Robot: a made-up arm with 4 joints.
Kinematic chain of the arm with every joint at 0, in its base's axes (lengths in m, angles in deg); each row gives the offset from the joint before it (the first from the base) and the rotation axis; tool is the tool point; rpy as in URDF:
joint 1: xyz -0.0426 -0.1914 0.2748 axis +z
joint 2: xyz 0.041 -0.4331 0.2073 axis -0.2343 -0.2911 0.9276
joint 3: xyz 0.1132 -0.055 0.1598 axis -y
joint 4: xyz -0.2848 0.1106 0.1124 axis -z
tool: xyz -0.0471 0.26 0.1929 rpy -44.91 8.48 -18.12
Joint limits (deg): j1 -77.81..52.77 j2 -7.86..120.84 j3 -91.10..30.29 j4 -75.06..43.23
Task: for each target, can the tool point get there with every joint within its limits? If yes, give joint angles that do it. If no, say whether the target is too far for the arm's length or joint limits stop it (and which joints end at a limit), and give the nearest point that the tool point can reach.
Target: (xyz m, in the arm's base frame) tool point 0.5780 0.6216 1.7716
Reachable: no: too far | nearest point 0.4508 0.0161 1.1664 | short by 0.865 m
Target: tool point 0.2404 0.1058 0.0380
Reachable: no: joint limits stop it (at a limit: joint 1, joint 3, joint 4) | nearest point -0.0913 0.1048 0.6382 | short by 0.686 m
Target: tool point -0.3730 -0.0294 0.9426
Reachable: yes | joints -51.79 47.31 -28.51 8.04
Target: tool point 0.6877 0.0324 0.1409
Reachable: no: joint limits stop it (at a limit: joint 2, joint 3, joint 4) | nearest point 0.4846 -0.0298 0.7672 | short by 0.661 m
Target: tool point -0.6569 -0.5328 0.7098
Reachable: yes | joints -16.05 62.87 8.51 -5.52
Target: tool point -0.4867 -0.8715 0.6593
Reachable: yes | joints 2.92 53.31 15.42 -52.09
